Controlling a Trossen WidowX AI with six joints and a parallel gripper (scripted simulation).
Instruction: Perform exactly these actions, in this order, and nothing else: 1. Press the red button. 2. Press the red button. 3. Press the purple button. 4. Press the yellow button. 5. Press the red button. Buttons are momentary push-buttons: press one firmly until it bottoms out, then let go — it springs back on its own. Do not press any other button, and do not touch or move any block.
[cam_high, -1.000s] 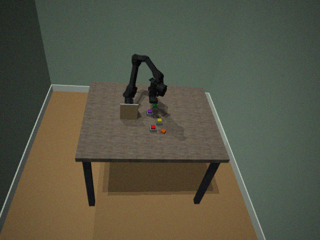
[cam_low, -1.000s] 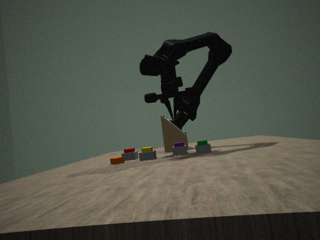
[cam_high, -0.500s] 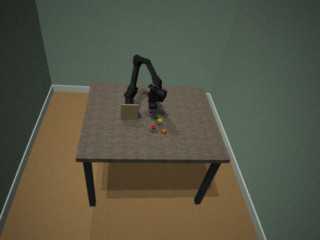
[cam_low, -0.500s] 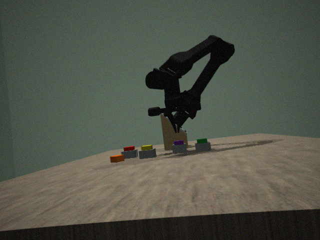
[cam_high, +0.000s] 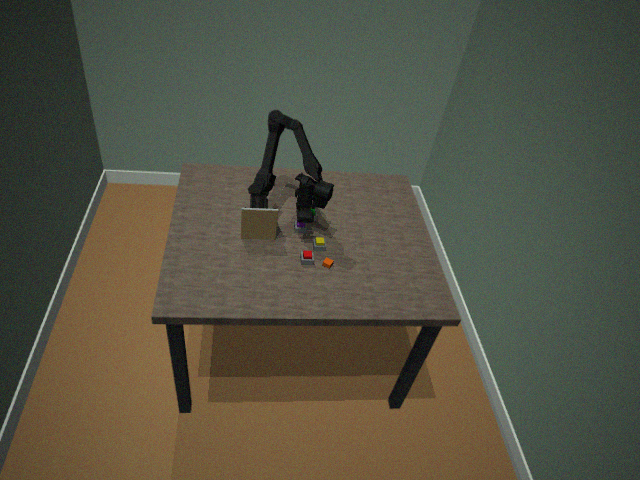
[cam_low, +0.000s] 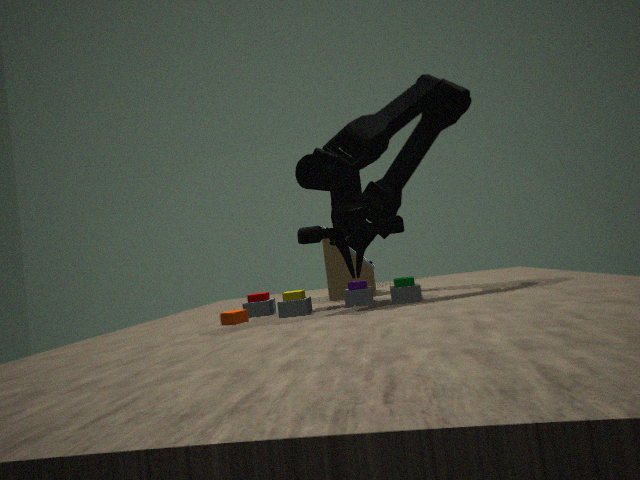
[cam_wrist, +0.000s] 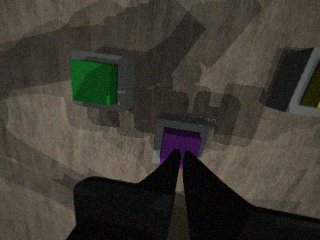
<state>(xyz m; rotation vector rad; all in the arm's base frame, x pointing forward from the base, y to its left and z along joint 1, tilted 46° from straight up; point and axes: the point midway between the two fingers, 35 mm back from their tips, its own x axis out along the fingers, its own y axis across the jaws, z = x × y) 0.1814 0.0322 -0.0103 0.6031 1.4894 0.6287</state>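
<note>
The purple button is 1 cm below my gripper tip. Also, from my gripper tip: red button: 1 cm ahead, 18 cm to the right, 1 cm below; then yellow button: 7 cm ahead, 10 cm to the right, 1 cm below; then green button: 5 cm ahead, 8 cm to the left, 1 cm below.
</note>
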